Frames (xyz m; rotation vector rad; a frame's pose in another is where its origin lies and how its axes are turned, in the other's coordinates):
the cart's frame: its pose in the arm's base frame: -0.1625 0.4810 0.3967 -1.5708 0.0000 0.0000
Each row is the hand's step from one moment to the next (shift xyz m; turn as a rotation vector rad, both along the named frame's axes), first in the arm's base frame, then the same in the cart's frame.
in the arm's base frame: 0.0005 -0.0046 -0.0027 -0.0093 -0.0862 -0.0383
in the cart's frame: 0.0005 0.0027 -0.0046 -0.0093 0.0383 -0.0862
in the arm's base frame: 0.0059 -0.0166 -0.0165 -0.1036 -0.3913 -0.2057
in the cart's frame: 0.0059 0.0165 -0.0166 -0.1036 0.2057 -0.3913
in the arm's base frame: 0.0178 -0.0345 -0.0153 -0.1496 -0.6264 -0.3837
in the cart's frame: 0.0178 0.0153 -0.0345 -0.1496 0.3837 -0.6264
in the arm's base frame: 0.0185 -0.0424 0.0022 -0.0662 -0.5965 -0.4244
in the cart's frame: 0.0185 -0.0022 -0.0424 -0.0662 0.4244 -0.5965
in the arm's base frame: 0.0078 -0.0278 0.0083 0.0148 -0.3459 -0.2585
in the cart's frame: 0.0078 -0.0083 -0.0278 0.0148 0.2585 -0.3459
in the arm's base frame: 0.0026 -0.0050 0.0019 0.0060 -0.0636 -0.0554
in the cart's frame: 0.0026 -0.0019 -0.0050 0.0060 0.0554 -0.0636
